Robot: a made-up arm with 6 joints. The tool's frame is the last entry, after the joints. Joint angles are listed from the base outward. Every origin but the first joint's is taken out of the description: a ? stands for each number. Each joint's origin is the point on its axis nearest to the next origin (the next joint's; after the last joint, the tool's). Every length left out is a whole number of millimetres.
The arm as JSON. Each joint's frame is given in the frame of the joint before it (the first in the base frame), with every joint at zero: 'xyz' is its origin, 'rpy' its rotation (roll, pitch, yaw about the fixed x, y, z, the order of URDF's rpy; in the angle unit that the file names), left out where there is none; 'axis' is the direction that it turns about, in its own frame. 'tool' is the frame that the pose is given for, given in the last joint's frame.
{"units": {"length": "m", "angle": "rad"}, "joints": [
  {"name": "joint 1", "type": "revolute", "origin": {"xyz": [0.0, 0.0, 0.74]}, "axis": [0.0, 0.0, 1.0]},
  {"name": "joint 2", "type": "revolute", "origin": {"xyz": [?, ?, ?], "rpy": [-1.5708, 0.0, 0.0]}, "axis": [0.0, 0.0, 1.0]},
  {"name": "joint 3", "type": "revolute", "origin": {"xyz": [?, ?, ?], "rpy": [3.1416, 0.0, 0.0]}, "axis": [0.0, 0.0, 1.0]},
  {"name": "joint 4", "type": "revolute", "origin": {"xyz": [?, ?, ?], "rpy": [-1.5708, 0.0, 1.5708]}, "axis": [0.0, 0.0, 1.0]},
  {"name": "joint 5", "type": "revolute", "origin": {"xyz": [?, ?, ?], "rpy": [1.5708, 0.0, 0.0]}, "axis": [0.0, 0.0, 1.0]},
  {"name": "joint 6", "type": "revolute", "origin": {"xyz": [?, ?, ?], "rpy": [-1.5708, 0.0, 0.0]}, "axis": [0.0, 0.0, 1.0]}
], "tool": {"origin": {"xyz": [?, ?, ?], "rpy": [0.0, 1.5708, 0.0]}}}
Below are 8 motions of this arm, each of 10 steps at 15 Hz.
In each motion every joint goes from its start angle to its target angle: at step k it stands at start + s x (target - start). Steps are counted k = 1, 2, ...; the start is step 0. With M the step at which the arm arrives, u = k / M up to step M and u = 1 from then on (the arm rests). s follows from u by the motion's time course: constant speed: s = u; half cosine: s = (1 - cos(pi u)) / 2; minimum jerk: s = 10 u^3 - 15 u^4 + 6 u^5.
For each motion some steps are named. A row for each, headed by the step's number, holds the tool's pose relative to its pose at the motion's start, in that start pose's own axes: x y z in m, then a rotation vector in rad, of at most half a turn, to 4 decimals.
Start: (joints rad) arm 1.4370 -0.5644 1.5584 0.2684 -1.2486 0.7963
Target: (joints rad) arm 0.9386 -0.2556 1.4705 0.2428 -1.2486 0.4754
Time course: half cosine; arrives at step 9
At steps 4, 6, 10:
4: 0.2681 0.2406 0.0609 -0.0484 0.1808 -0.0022
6: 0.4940 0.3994 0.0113 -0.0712 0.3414 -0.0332
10: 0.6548 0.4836 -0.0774 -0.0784 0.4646 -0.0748

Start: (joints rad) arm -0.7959 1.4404 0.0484 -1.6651 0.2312 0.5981
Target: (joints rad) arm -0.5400 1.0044 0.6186 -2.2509 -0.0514 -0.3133
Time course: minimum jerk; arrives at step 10
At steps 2, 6, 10:
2: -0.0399 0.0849 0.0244 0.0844 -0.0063 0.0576
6: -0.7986 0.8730 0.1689 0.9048 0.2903 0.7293
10: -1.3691 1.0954 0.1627 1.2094 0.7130 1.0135

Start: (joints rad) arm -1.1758 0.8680 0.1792 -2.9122 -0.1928 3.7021
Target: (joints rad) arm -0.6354 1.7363 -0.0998 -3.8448 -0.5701 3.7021
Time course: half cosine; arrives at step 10
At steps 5, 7, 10:
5: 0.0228 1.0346 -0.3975 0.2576 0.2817 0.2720
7: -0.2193 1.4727 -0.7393 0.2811 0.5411 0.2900
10: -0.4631 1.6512 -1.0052 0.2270 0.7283 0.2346

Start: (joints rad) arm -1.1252 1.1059 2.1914 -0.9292 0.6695 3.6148
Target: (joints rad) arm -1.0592 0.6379 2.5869 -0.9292 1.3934 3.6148
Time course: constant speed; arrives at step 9
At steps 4, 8, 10:
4: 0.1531 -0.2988 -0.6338 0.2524 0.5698 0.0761
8: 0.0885 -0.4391 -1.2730 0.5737 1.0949 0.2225
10: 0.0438 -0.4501 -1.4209 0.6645 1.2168 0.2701

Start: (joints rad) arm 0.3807 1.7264 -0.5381 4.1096 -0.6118 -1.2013
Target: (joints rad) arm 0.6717 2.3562 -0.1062 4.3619 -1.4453 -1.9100
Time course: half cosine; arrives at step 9
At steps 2, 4, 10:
2: 0.0594 0.0049 0.0170 0.0434 -0.0161 -0.0755
4: 0.1955 0.0366 0.0842 0.1732 -0.1012 -0.2607
10: 0.3734 0.1918 0.2883 0.5118 -0.4313 -0.5543

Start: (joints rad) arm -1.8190 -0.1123 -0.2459 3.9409 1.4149 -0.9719
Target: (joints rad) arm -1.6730 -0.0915 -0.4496 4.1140 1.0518 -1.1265
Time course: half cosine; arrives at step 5
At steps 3, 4, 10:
3: 0.0292 -0.1651 0.1460 -0.1015 0.1790 -0.1377
4: 0.0371 -0.2222 0.2111 -0.1475 0.2369 -0.2027
10: 0.0398 -0.2430 0.2373 -0.1660 0.2571 -0.2291

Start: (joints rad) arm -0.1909 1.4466 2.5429 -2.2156 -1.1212 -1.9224
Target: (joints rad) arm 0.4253 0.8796 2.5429 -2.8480 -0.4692 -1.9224
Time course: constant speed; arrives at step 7
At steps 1, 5, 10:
1: 0.1962 -0.0681 -0.0594 0.0468 0.1622 -0.0459
5: 0.7369 -0.4499 -0.4434 0.4152 0.7459 -0.2267
10: 0.8445 -0.6547 -0.6924 0.6865 0.9666 -0.3305

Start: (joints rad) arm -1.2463 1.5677 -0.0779 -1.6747 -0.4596 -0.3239
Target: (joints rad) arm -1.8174 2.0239 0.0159 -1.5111 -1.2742 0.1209
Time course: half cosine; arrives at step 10
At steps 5, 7, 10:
5: 0.0438 -0.1422 0.3312 0.0536 0.4249 -0.1125
7: 0.0641 -0.2720 0.4656 0.0964 0.7135 -0.0852
10: 0.0763 -0.3740 0.5311 0.1314 0.9224 -0.0202

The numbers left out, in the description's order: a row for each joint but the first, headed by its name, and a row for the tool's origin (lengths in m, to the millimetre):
joint 2: 0.237 0.0 0.0
joint 3: 0.0 -0.944 0.0
joint 4: 1.276 0.127 0.0
joint 5: 0.0 0.0 0.0
joint 6: 0.0 -0.224 0.0
tool: 0.0 0.0 0.0

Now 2 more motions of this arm.
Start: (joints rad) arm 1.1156 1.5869 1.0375 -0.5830 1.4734 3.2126
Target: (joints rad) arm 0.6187 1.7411 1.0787 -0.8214 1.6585 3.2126
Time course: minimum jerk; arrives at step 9
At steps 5, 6, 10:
5: 0.1693 0.7543 -0.0586 -0.2277 0.1862 0.3324
6: 0.1855 0.9838 -0.1132 -0.3012 0.2488 0.4336
10: 0.1826 1.2343 -0.1926 -0.3856 0.3216 0.5462

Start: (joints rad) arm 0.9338 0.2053 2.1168 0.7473 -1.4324 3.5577
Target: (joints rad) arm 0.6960 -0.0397 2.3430 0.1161 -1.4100 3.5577
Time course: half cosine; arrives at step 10
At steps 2, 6, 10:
2: -0.0580 0.0461 -0.0033 0.0287 0.0521 -0.0157
6: -0.4551 0.2491 0.0008 0.1336 0.3936 -0.1055
10: -0.7370 0.3100 0.0309 0.1394 0.6246 -0.1630

